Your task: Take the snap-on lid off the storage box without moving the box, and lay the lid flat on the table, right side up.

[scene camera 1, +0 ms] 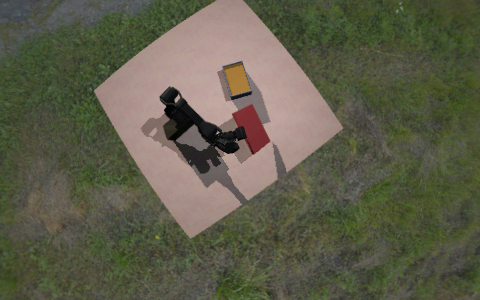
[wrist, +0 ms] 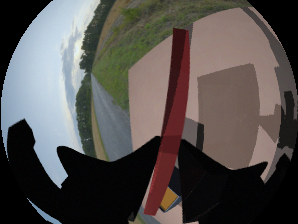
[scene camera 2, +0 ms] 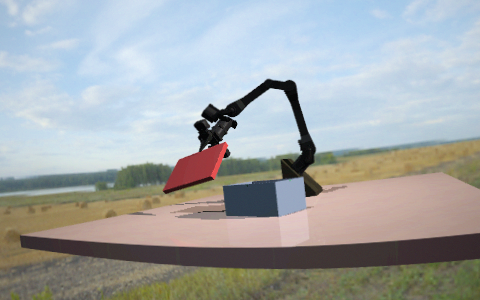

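Observation:
There is a storage box here, and my gripper holds a red lid.

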